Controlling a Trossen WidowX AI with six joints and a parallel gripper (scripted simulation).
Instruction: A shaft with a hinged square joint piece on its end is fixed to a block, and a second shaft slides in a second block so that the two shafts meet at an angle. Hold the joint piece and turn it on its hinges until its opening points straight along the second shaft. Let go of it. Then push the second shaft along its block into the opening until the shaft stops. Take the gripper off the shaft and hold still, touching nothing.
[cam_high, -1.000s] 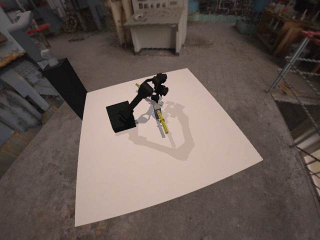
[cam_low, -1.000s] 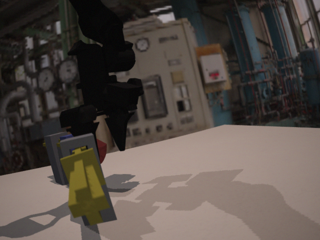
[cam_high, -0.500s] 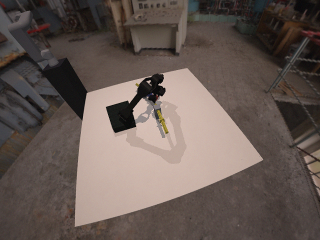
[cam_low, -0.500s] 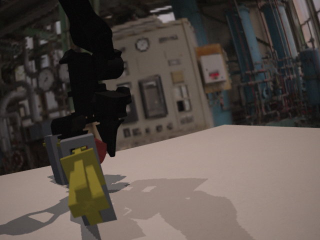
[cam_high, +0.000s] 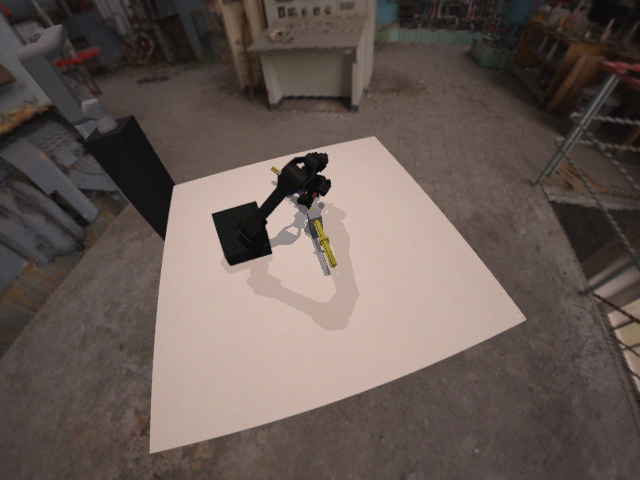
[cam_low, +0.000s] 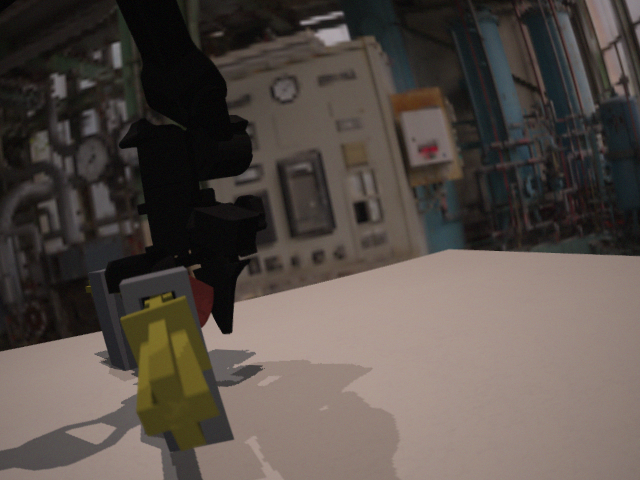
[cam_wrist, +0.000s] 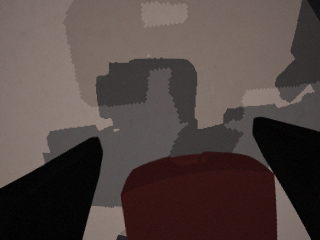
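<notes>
Now: the dark red joint piece 50 mm above my gripper tip, 10 mm to the left of it and 10 mm behind it.
</notes>
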